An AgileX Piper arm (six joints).
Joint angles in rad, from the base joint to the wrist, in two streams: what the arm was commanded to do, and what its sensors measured. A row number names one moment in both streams.
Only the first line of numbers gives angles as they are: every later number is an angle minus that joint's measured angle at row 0.
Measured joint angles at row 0: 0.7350 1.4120 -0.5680 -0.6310 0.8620 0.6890
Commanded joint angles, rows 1 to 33: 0.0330 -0.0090 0.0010 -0.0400 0.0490 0.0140; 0.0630 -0.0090 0.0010 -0.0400 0.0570 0.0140; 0.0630 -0.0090 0.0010 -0.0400 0.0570 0.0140; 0.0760 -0.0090 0.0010 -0.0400 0.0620 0.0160; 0.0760 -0.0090 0.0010 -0.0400 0.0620 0.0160; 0.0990 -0.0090 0.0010 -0.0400 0.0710 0.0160; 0.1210 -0.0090 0.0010 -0.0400 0.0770 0.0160; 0.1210 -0.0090 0.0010 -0.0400 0.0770 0.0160; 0.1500 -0.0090 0.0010 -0.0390 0.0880 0.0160; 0.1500 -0.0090 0.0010 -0.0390 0.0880 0.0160; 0.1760 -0.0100 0.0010 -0.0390 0.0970 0.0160; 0.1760 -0.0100 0.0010 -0.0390 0.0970 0.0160; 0.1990 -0.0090 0.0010 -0.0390 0.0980 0.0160; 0.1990 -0.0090 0.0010 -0.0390 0.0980 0.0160; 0.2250 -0.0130 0.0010 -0.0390 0.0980 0.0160; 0.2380 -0.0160 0.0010 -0.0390 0.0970 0.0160; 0.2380 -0.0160 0.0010 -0.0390 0.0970 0.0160; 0.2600 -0.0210 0.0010 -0.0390 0.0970 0.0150; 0.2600 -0.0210 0.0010 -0.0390 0.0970 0.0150; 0.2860 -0.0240 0.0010 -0.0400 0.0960 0.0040; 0.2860 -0.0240 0.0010 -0.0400 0.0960 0.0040; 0.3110 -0.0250 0.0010 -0.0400 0.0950 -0.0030; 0.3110 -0.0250 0.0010 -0.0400 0.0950 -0.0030; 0.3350 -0.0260 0.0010 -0.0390 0.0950 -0.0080; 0.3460 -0.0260 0.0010 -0.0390 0.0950 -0.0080; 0.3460 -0.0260 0.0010 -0.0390 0.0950 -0.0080; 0.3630 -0.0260 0.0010 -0.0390 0.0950 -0.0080; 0.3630 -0.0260 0.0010 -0.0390 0.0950 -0.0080; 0.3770 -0.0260 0.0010 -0.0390 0.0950 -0.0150; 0.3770 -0.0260 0.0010 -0.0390 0.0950 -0.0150; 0.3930 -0.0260 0.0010 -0.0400 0.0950 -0.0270; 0.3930 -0.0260 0.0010 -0.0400 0.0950 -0.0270; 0.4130 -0.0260 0.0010 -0.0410 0.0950 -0.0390
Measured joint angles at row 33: 0.3910 -0.0160 0.0000 0.0030 0.0560 -0.0120
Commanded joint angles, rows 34 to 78: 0.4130 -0.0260 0.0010 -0.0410 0.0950 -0.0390; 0.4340 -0.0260 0.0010 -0.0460 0.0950 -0.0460; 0.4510 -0.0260 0.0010 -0.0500 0.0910 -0.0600; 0.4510 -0.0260 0.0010 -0.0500 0.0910 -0.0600; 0.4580 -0.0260 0.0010 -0.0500 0.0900 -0.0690; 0.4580 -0.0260 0.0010 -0.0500 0.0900 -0.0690; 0.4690 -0.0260 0.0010 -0.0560 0.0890 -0.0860; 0.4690 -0.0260 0.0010 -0.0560 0.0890 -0.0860; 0.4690 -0.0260 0.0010 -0.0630 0.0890 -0.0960; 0.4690 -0.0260 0.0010 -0.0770 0.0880 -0.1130; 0.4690 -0.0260 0.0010 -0.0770 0.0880 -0.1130; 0.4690 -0.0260 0.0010 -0.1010 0.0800 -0.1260; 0.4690 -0.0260 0.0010 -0.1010 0.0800 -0.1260; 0.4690 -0.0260 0.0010 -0.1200 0.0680 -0.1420; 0.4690 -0.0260 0.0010 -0.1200 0.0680 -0.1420; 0.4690 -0.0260 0.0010 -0.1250 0.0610 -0.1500; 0.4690 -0.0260 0.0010 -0.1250 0.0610 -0.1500; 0.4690 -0.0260 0.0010 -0.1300 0.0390 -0.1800; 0.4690 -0.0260 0.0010 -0.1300 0.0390 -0.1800; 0.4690 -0.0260 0.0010 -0.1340 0.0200 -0.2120; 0.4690 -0.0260 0.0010 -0.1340 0.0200 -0.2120; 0.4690 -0.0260 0.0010 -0.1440 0.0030 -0.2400; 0.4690 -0.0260 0.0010 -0.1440 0.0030 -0.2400; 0.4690 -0.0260 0.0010 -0.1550 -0.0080 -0.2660; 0.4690 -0.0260 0.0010 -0.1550 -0.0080 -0.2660; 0.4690 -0.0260 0.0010 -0.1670 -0.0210 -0.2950; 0.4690 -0.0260 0.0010 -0.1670 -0.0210 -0.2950; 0.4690 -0.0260 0.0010 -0.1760 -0.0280 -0.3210; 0.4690 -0.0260 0.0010 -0.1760 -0.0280 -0.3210; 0.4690 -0.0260 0.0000 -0.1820 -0.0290 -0.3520; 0.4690 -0.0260 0.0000 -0.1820 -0.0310 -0.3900; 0.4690 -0.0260 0.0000 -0.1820 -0.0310 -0.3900; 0.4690 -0.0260 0.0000 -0.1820 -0.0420 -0.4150; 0.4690 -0.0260 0.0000 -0.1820 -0.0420 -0.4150; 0.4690 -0.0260 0.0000 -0.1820 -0.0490 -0.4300; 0.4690 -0.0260 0.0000 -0.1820 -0.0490 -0.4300; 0.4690 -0.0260 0.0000 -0.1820 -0.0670 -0.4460; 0.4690 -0.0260 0.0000 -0.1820 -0.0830 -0.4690; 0.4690 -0.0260 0.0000 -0.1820 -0.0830 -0.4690; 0.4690 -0.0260 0.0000 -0.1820 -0.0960 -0.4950; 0.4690 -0.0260 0.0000 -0.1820 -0.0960 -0.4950; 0.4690 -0.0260 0.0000 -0.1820 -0.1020 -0.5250; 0.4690 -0.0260 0.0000 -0.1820 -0.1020 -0.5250; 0.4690 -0.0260 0.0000 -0.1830 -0.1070 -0.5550; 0.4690 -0.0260 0.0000 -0.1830 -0.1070 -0.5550
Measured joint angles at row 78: 0.4650 -0.0160 0.0000 -0.1310 -0.1060 -0.5100
